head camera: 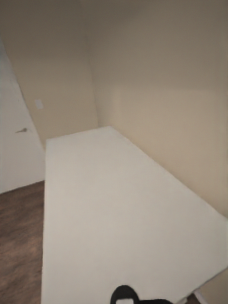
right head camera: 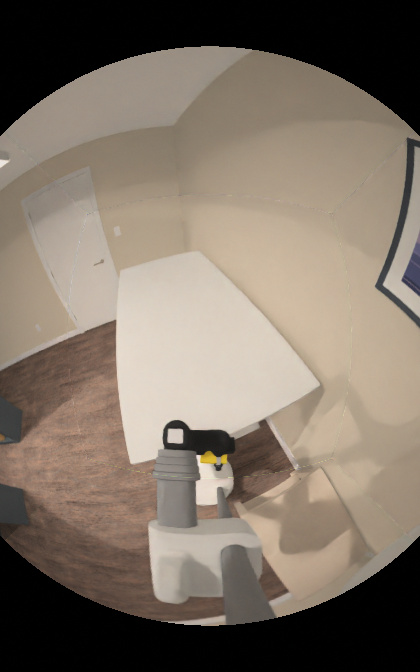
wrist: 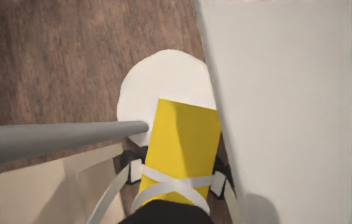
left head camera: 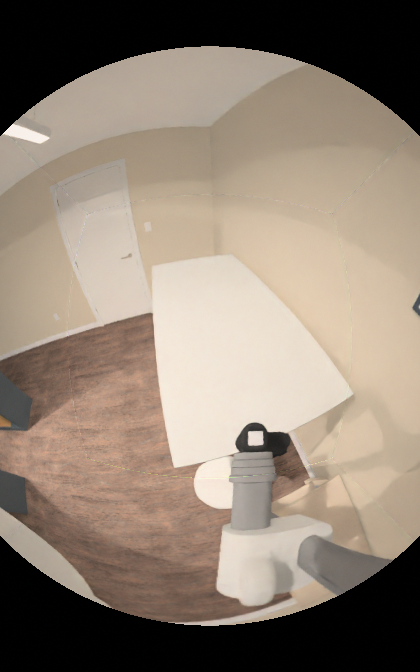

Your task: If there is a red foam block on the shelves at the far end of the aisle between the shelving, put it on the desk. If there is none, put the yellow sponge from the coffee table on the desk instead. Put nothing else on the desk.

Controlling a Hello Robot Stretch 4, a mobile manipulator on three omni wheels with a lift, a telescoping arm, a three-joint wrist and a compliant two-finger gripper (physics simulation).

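Frame: origin at the robot's base, x up, y left, z back, level; centimetres.
Seen in the pictures: gripper, fingertip midpoint: (wrist: 178,163).
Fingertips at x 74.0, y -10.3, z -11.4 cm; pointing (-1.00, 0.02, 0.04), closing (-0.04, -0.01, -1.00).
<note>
A point is followed by its place in that frame.
The yellow sponge (wrist: 182,135) @[x 78.9, y -6.8, z -11.8 cm] (right head camera: 206,458) is held between the two fingertips of my gripper (wrist: 178,163) @[x 74.0, y -10.3, z -11.4 cm], which is shut on it. In the wrist view the sponge lies left of the edge of the white desk (wrist: 295,100) @[x 91.9, y -4.2, z -16.2 cm] (head camera: 125,200) @[x 91.9, y -6.7, z -56.9 cm] (left head camera: 240,345) (right head camera: 200,345), over my round base and the floor, close beside that edge. The black wrist part overlaps the desk's near edge in the side head views. The fingers are mostly hidden in the head views. No object shows on the visible desk top. No red foam block shows in these views.
My white round base (wrist: 150,85) @[x 18.5, y 5.6, z 7.6 cm] (left head camera: 211,482) is beside the desk's near end. A low tan table (right head camera: 310,540) (left head camera: 330,510) stands near the wall. Dark shelving (left head camera: 14,402) (right head camera: 10,420) is at the left edge. A wall runs along the desk's right side; a white door (left head camera: 107,250) is beyond.
</note>
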